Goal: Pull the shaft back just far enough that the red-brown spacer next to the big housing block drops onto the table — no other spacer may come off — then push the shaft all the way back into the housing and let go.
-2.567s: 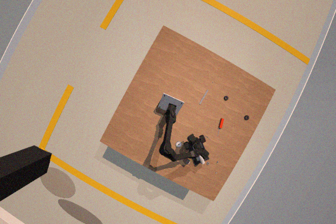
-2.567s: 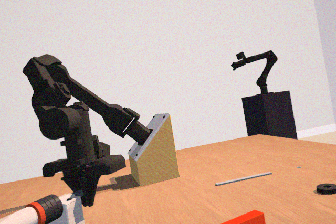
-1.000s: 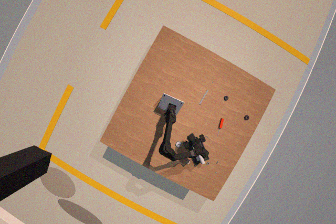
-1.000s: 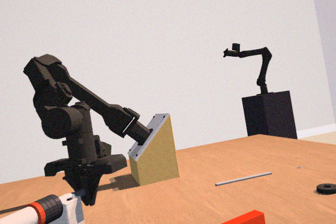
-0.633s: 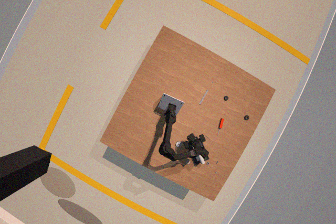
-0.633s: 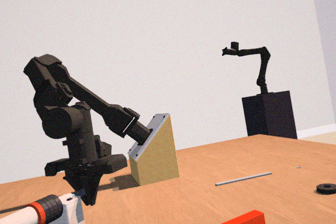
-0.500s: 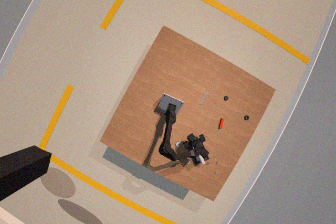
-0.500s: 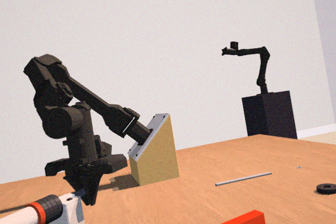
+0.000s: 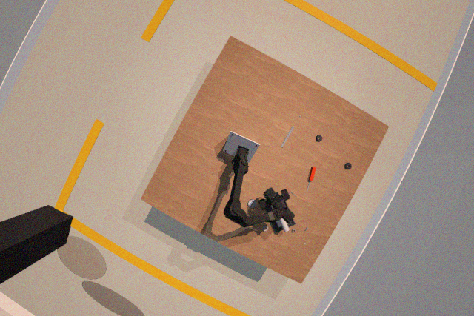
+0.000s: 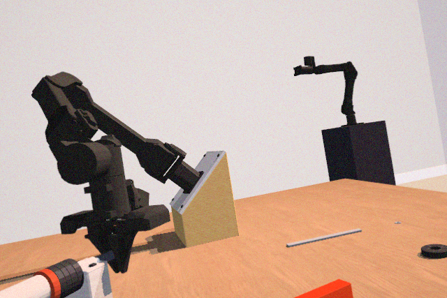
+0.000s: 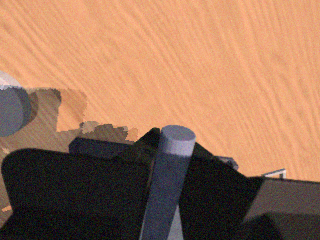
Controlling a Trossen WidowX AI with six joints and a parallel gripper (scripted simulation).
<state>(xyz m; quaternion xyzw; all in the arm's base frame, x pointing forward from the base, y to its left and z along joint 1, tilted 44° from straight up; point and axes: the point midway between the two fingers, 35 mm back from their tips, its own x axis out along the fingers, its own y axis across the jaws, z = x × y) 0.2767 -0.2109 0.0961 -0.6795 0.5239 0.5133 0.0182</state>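
Right now the blue-grey shaft is 60 mm to the right of my gripper tip, 50 mm ahead of it and 30 mm above it. The rest, counted from my gripper tip: black collar 90 mm to the right, 90 mm ahead, 30 mm above; then orange-red ring 100 mm to the right, 90 mm ahead, 30 mm above; then black spacer 90 mm to the right, 80 mm ahead, 30 mm above.
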